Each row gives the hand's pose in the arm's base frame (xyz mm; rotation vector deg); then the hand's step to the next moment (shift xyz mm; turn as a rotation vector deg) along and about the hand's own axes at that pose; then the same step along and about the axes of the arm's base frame.
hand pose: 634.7 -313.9 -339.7 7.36 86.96 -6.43
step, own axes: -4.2 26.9 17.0 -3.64 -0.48 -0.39
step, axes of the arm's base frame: 20.7 23.9 5.4 -0.64 -0.44 3.61
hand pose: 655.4 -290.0 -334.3 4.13 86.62 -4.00
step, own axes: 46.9 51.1 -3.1 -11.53 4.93 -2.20
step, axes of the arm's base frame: 4.3 51.1 -46.8 -2.41 5.12 11.40
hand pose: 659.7 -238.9 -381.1 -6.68 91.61 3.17
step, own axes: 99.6 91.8 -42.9 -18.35 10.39 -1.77
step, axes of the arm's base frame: -55.4 82.5 -101.5 -2.38 10.87 18.00
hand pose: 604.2 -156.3 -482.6 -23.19 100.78 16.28
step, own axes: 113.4 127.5 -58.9 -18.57 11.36 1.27
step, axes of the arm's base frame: -127.3 78.9 -100.7 -0.05 13.00 17.51
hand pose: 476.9 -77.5 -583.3 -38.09 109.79 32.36
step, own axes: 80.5 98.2 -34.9 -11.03 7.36 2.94
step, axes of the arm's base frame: -117.0 34.1 -49.8 0.99 9.57 9.58
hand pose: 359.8 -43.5 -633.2 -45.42 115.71 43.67
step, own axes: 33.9 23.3 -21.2 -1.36 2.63 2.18
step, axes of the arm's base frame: -43.2 -10.0 -13.1 -0.33 3.60 0.70
